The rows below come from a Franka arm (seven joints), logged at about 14 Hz.
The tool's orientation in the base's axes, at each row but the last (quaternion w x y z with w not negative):
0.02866 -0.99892 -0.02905 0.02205
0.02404 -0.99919 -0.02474 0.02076
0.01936 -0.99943 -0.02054 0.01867
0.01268 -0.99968 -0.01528 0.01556
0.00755 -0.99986 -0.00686 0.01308
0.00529 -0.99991 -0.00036 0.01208
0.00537 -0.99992 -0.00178 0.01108
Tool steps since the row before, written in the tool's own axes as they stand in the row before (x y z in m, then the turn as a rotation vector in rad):
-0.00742 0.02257 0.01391 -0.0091 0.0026 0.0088
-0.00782 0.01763 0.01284 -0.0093 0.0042 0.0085
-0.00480 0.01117 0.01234 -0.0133 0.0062 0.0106
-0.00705 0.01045 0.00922 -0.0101 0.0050 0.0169
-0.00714 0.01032 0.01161 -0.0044 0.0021 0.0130
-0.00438 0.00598 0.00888 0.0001 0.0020 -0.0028
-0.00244 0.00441 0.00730 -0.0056 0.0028 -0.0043
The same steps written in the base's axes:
-0.00675 -0.02216 -0.01488 -0.0093 -0.0026 -0.0085
-0.00750 -0.01738 -0.01336 -0.0094 -0.0043 -0.0083
-0.00481 -0.01088 -0.01259 -0.0134 -0.0063 -0.0103
-0.00702 -0.01043 -0.00927 -0.0105 -0.0049 -0.0167
-0.00730 -0.01024 -0.01158 -0.0047 -0.0020 -0.0129
-0.00459 -0.00589 -0.00883 0.0002 -0.0020 0.0028
-0.00259 -0.00434 -0.00729 -0.0055 -0.0029 0.0044

